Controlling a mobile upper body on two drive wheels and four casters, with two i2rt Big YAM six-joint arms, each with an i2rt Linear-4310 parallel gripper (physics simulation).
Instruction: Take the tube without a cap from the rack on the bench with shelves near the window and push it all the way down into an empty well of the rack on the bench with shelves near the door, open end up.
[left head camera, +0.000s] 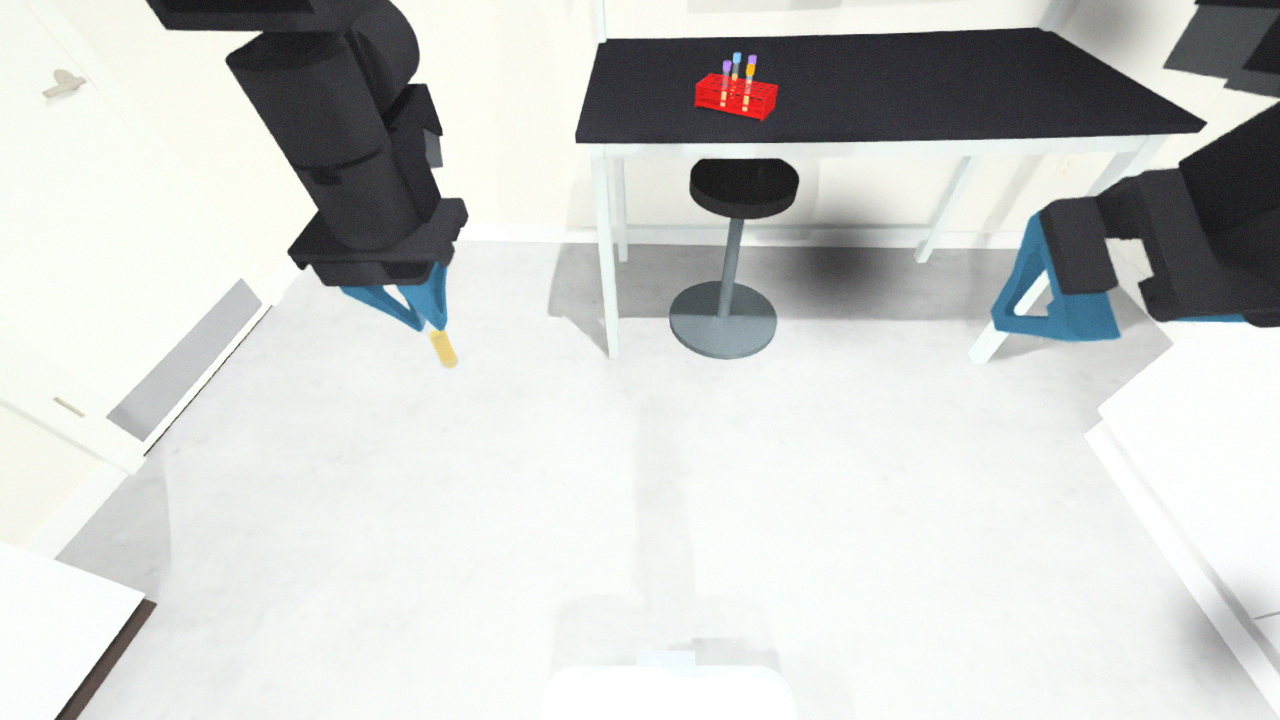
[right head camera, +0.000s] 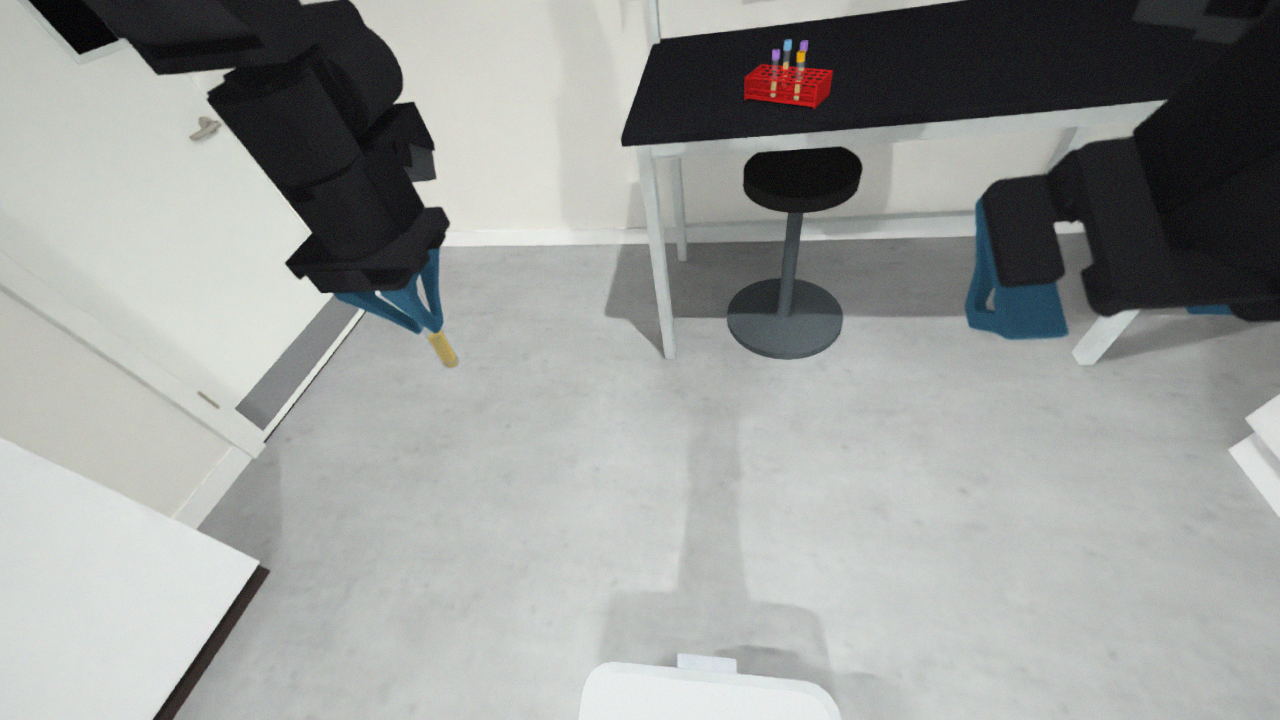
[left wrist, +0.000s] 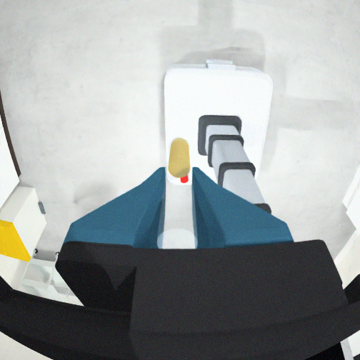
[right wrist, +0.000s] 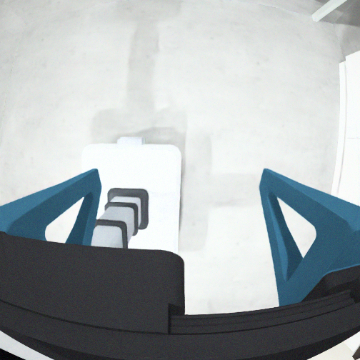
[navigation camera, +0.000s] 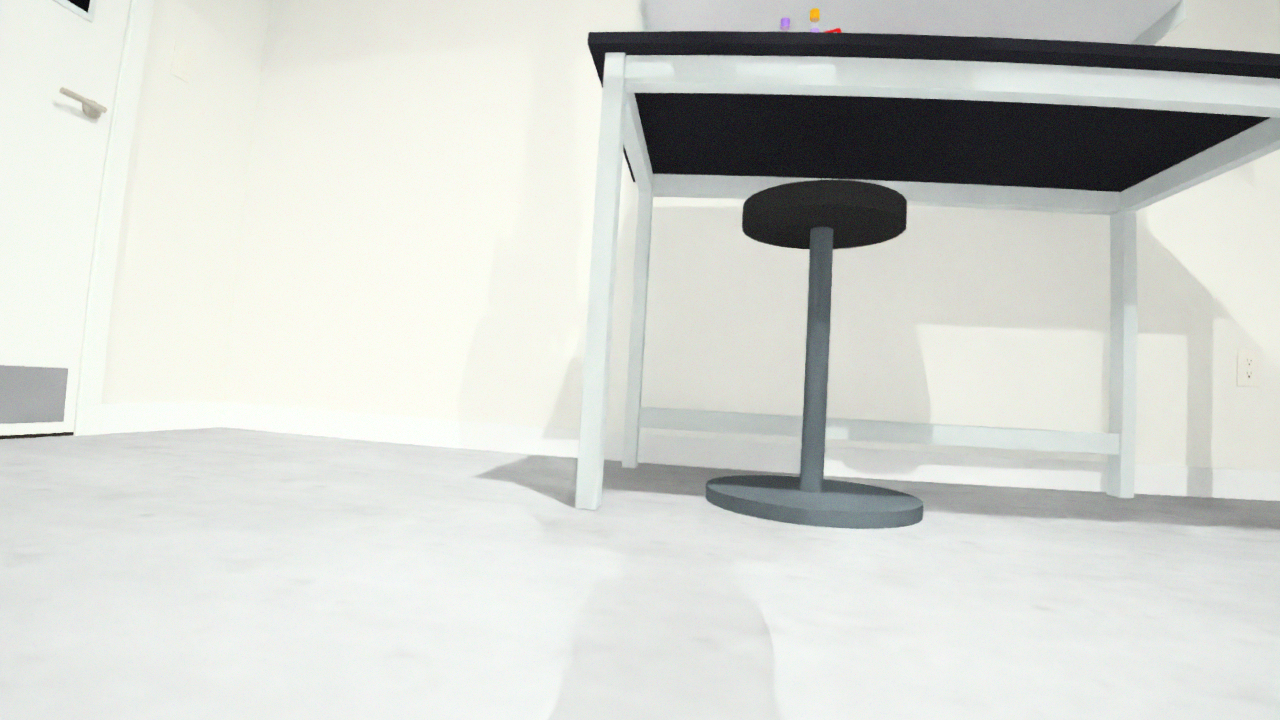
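My left gripper (left head camera: 433, 329) (right head camera: 431, 331) (left wrist: 178, 176) is shut on the tube without a cap (left head camera: 443, 349) (right head camera: 443, 349) (left wrist: 179, 157). The tube's yellowish lower end points down and away from the fingertips, over the floor. A red rack (left head camera: 735, 96) (right head camera: 787, 86) stands on a black-topped bench (left head camera: 939, 89) (right head camera: 948, 71) (navigation camera: 895, 49) near the door. It holds several capped tubes with purple, blue and orange caps near its middle. Single wells cannot be made out. My right gripper (right wrist: 180, 177) is open and empty over the floor, far from the rack.
A stool (left head camera: 742, 186) (right head camera: 802, 177) (navigation camera: 823, 213) stands under the bench's front edge. A door (left head camera: 98, 170) (right head camera: 134, 179) (navigation camera: 53, 197) is at the left. White furniture stands at the lower left (left head camera: 62, 617) (right head camera: 107, 582) and at the right (left head camera: 1199, 447).
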